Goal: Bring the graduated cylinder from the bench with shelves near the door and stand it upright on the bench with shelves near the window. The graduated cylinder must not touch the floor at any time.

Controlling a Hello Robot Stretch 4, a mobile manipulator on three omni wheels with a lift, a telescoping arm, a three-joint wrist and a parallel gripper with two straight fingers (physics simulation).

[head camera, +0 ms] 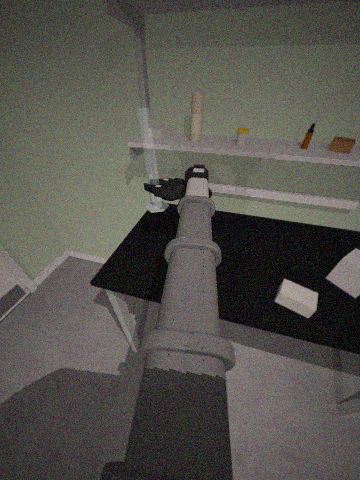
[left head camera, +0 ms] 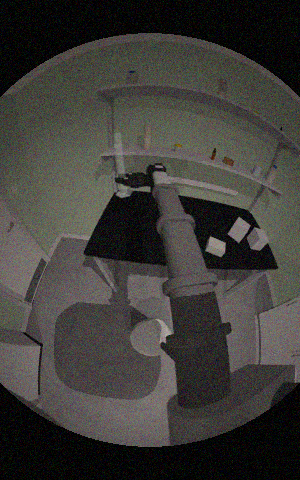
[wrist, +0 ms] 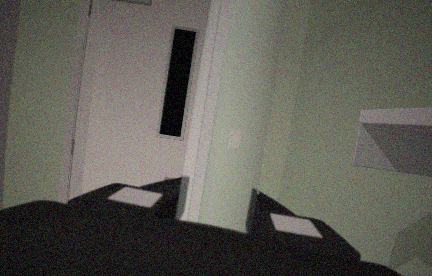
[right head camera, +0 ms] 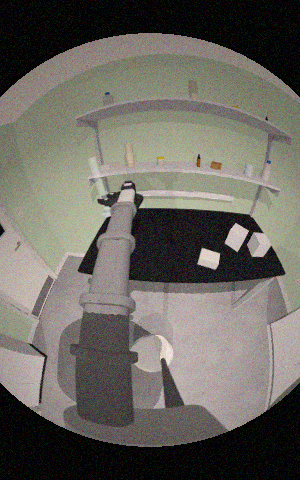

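Where they show: gripper, fingertip midpoint: [head camera: 146, 184] [left head camera: 116, 177] [wrist: 217, 200] [right head camera: 99, 198]; robot's base at its link origin: [left head camera: 149, 336] [right head camera: 152, 351].
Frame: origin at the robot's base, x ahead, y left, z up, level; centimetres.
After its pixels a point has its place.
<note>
The graduated cylinder [head camera: 148, 145] @[x 72.4, y 16.8, z 138.8 cm] [left head camera: 119, 155] @[x 72.4, y 16.6, z 137.3 cm] [right head camera: 97, 175] @[x 72.7, y 16.1, z 138.6 cm] [wrist: 235, 100] @[x 73.7, y 14.9, z 130.9 cm] is a long, pale, see-through tube. It stands nearly upright, leaning slightly, with its foot [head camera: 157, 206] @[x 71.8, y 15.2, z 116.7 cm] [left head camera: 123, 192] @[x 71.8, y 15.7, z 116.7 cm] down. My gripper [head camera: 152, 186] @[x 74.9, y 19.5, z 124.5 cm] [left head camera: 122, 180] [right head camera: 104, 200] @[x 74.9, y 19.5, z 124.5 cm] [wrist: 217, 200] @[x 74.9, y 19.5, z 124.5 cm] is shut on its lower part, with a finger on each side in the wrist view. The foot shows at the back left corner of the black bench top [head camera: 250, 260] @[x 73.6, y -29.1, z 88.7 cm] [left head camera: 135, 235] @[x 65.2, y 9.8, z 88.7 cm] [right head camera: 170, 240] @[x 73.4, y -21.3, z 88.7 cm]; I cannot tell whether it touches. The cylinder's upper part overlaps the left end of the lower shelf [head camera: 280, 154] @[x 86.8, y -31.1, z 134.3 cm] in the head view.
A tan cylinder [head camera: 196, 117] @[x 102.5, y 2.5, z 143.9 cm], a yellow-capped jar [head camera: 242, 136] @[x 99.2, y -17.9, z 137.9 cm] and an orange bottle [head camera: 307, 138] @[x 97.2, y -43.8, z 138.5 cm] stand on the lower shelf. White boxes [head camera: 297, 298] [right head camera: 236, 237] lie on the bench's right half. A shelf post [right head camera: 98, 142] @[x 124.9, y 28.9, z 157.3 cm] rises behind the cylinder. A door [wrist: 135, 100] @[x 52.3, y 163.1, z 133.2 cm] shows in the wrist view.
</note>
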